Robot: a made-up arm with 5 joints.
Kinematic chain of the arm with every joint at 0, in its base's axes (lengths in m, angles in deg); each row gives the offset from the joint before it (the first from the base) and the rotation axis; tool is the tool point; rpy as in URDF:
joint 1: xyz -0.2 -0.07 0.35 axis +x
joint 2: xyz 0 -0.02 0.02 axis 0.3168 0.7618 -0.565
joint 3: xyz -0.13 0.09 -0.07 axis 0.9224 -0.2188 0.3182
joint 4: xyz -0.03 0 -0.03 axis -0.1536 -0.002 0.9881
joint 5: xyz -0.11 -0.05 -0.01 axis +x
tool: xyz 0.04 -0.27 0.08 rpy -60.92 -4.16 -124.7
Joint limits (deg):
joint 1: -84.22..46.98
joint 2: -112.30..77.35
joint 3: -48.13..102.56
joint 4: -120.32..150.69
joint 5: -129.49..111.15
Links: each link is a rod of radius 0.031 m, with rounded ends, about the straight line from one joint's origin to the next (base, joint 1, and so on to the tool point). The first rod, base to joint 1, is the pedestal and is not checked.
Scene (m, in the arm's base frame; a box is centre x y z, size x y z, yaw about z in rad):
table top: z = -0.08
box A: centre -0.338 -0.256 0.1 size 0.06 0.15 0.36 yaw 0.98
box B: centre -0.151 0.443 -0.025 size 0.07 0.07 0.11 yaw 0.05
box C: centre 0.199 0.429 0 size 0.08 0.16 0.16 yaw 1.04
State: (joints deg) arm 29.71 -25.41 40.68 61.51 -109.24
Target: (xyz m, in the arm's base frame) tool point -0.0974 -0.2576 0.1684
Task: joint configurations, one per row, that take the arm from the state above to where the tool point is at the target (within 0.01 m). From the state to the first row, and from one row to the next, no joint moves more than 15 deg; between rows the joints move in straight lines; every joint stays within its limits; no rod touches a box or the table.
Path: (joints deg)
1: 33.95 -10.98 49.70 73.32 -115.99
2: 38.19 3.45 58.72 85.13 -122.74
3: 42.43 17.88 67.74 96.94 -129.49
4: 41.45 3.92 71.93 93.64 -124.68
5: 40.46 -10.03 76.11 90.35 -119.86
6: 39.47 -23.98 80.30 87.06 -115.05
7: 38.48 -37.94 84.49 83.77 -110.24
8: 37.49 -51.89 88.68 80.47 -105.42
9: 36.50 -65.84 92.87 77.18 -100.61
10: 35.51 -79.80 97.06 73.89 -95.80
11: 30.22 -72.75 94.11 66.73 -86.78

